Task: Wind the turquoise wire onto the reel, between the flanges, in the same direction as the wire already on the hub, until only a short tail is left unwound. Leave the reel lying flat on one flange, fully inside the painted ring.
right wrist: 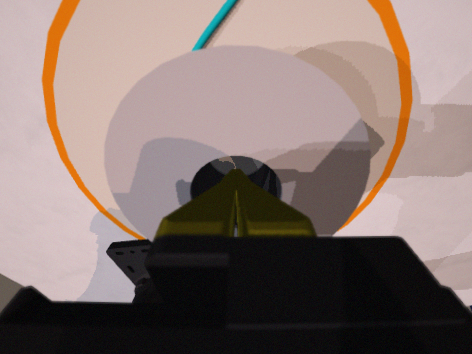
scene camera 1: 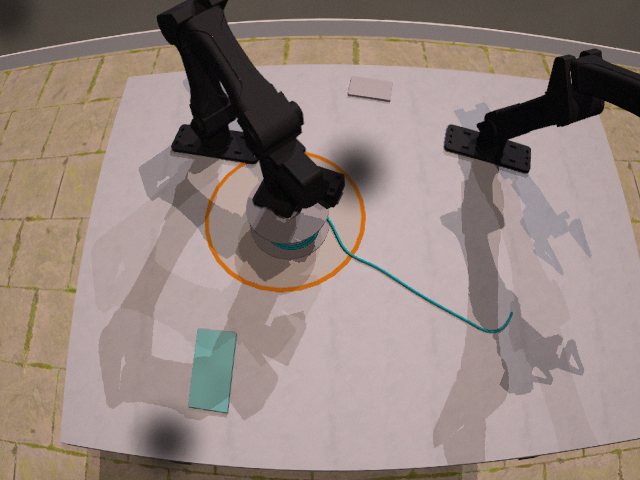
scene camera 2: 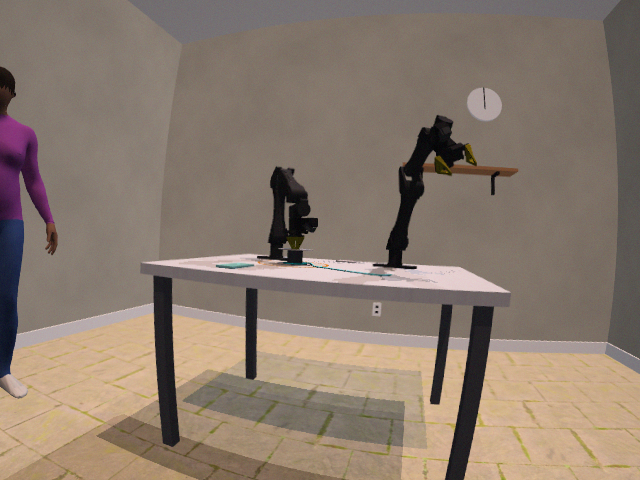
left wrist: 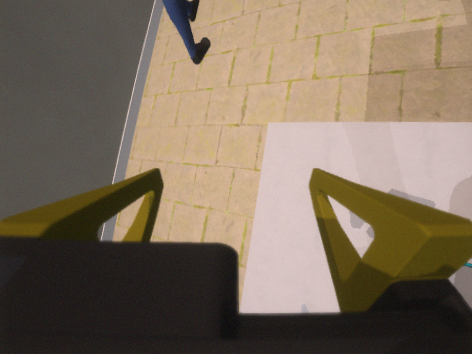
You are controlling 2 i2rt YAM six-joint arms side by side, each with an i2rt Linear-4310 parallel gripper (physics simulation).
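Seen in the pictures: left gripper, fingertip midpoint: (scene camera 2: 464, 169) (left wrist: 236, 176); right gripper, fingertip midpoint: (right wrist: 235, 176) (scene camera 1: 288, 211) (scene camera 2: 295, 253); left arm's base at its link origin: (scene camera 1: 488, 149) (scene camera 2: 394, 267); right arm's base at its link origin: (scene camera 1: 217, 144) (scene camera 2: 276, 259).
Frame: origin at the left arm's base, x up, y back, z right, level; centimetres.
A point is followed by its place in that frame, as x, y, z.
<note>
The pale reel (scene camera 1: 289, 227) @[6.5, -32.7, 34.2] (right wrist: 235, 100) @[6.5, -29.3, 30.5] lies flat on one flange inside the orange ring (scene camera 1: 281, 290) @[0.0, -42.0, 33.4] (right wrist: 407, 90) @[0.0, -41.8, 32.7]. Some turquoise wire shows around its hub. The loose turquoise wire (scene camera 1: 423, 296) @[0.4, -36.8, 8.4] (scene camera 2: 351, 271) @[0.3, -37.9, 5.1] (right wrist: 215, 25) @[0.6, -28.5, 27.1] leaves the reel, crosses the ring and runs over the table to a curled end at the lower right in scene camera 1. My right gripper (scene camera 2: 295, 248) @[4.4, -28.6, 35.8] (right wrist: 235, 176) @[4.4, -28.6, 35.8] is shut and empty, its tips at the reel's dark centre hole; how deep they stand is unclear. My left gripper (scene camera 2: 463, 169) @[36.5, -39.9, -34.3] (left wrist: 236, 176) @[36.5, -39.9, -34.3] is open and empty, high above the table, away from the wire.
A turquoise slab (scene camera 1: 212, 370) @[0.8, -60.3, 40.6] (scene camera 2: 235, 265) @[0.8, -63.0, 38.3] lies at the lower left of the table in scene camera 1. A pale slab (scene camera 1: 370, 88) @[0.6, 8.7, 28.6] lies near the table's top edge. Dark blurs cover small patches of that view. A person (scene camera 2: 18, 170) stands left of the table in scene camera 2.
</note>
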